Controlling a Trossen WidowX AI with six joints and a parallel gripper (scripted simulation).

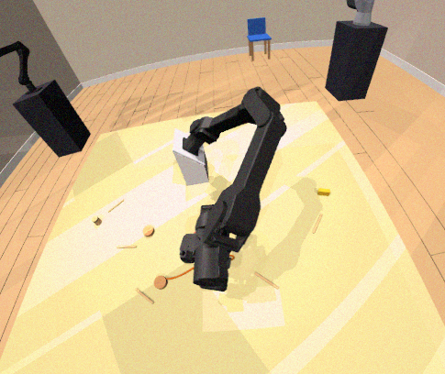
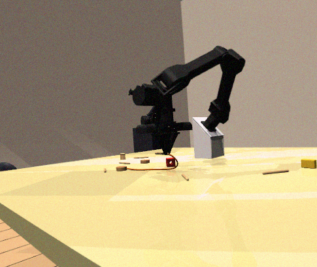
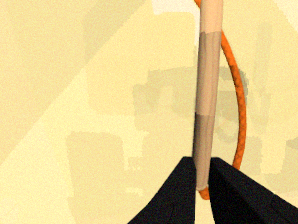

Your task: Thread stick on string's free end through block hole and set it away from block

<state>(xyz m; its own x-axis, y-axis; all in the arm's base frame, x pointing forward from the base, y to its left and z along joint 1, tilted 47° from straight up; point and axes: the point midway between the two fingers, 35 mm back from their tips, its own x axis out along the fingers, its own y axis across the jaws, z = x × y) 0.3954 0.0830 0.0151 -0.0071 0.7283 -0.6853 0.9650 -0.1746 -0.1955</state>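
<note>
The red block lies 110 mm behind my gripper tip, 70 mm to the right of it and 40 mm below it. Round my gripper tip: thin wooden stick 10 mm to the right; yellow block 190 mm behind, 370 mm to the left, 50 mm below; round wooden button 30 mm ahead, 200 mm to the right, 50 mm below.
</note>
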